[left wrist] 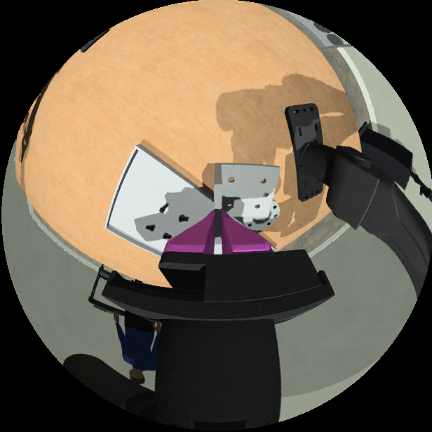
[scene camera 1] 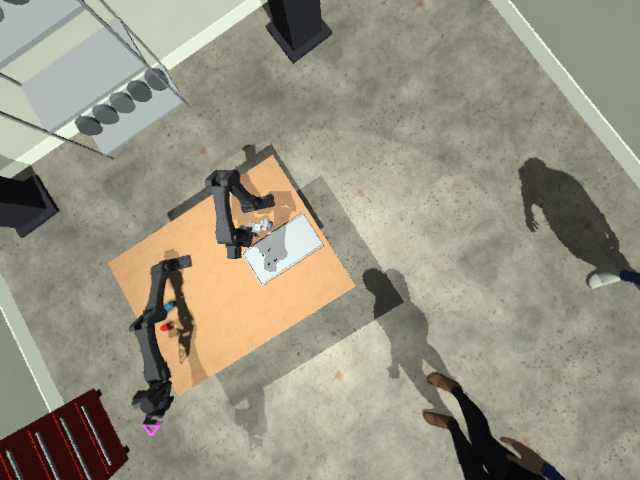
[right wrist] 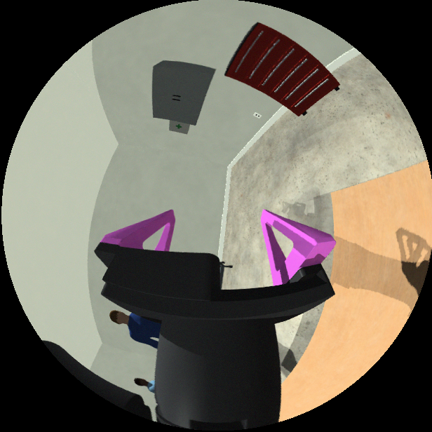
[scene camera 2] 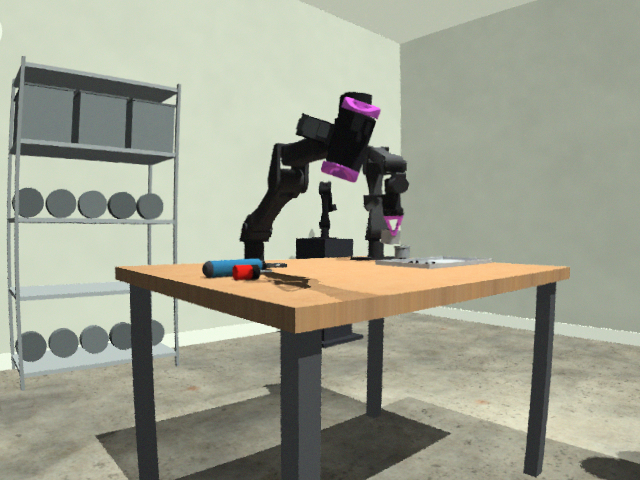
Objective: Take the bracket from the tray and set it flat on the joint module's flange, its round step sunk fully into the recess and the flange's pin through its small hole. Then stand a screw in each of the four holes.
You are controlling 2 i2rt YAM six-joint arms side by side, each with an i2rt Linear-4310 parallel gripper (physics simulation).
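Frame: origin at the left arm's base, x ahead, y left, z up, level; metres.
Where they show: left gripper, between the fingertips: [scene camera 1: 252, 235] [scene camera 2: 393, 235]; right gripper, between the fingertips: [scene camera 1: 156, 424] [scene camera 2: 348, 137]; left arm's base, origin of its link: [scene camera 1: 257, 203] [scene camera 2: 375, 259]; right arm's base, origin of its link: [scene camera 1: 175, 264].
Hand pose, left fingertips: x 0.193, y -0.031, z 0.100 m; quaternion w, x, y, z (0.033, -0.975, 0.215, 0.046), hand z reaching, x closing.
Things, the pixels of their top centre, and the offset from my left fingertips. "pt": a spot on its surface instead.
- joint module, centre of its top: [scene camera 2: 402, 244] [scene camera 1: 265, 224] dz -0.036, dx -0.051, dy +0.068 m
- tray, centre of its top: [scene camera 2: 436, 259] [scene camera 1: 282, 249] dz -0.084, dx +0.099, dy +0.123 m
- blue-handled tool, a spot on its surface: [scene camera 2: 232, 267] pt dz -0.077, dx +0.336, dy -0.648 m
- red-handled tool, centre of its top: [scene camera 2: 253, 264] [scene camera 1: 168, 326] dz -0.066, dx +0.393, dy -0.607 m
My left gripper [left wrist: 217, 214] [scene camera 2: 393, 231] is shut on the light grey bracket [left wrist: 247, 175] [scene camera 2: 389, 238], holding it by one wall, raised above the table. The bracket's holed face shows in the left wrist view. The joint module [scene camera 2: 402, 251] [scene camera 1: 266, 224] stands beside and below it; in the left wrist view the module's round flange [left wrist: 272, 215] is partly hidden behind the bracket. The tray [scene camera 1: 305, 232] [scene camera 2: 429, 264] [left wrist: 127, 185] holds several dark screws, including one screw [left wrist: 184, 218] in shadow. My right gripper [right wrist: 217, 214] [scene camera 1: 151, 428] is open and empty, beyond the table edge.
A blue-handled tool [scene camera 1: 169, 306] [scene camera 2: 232, 267] and a red-handled tool [scene camera 1: 166, 326] [scene camera 2: 245, 272] lie near the right arm. The left arm's dark base plate [left wrist: 305, 150] is close to the module. A red cabinet [right wrist: 282, 67] stands beyond the table.
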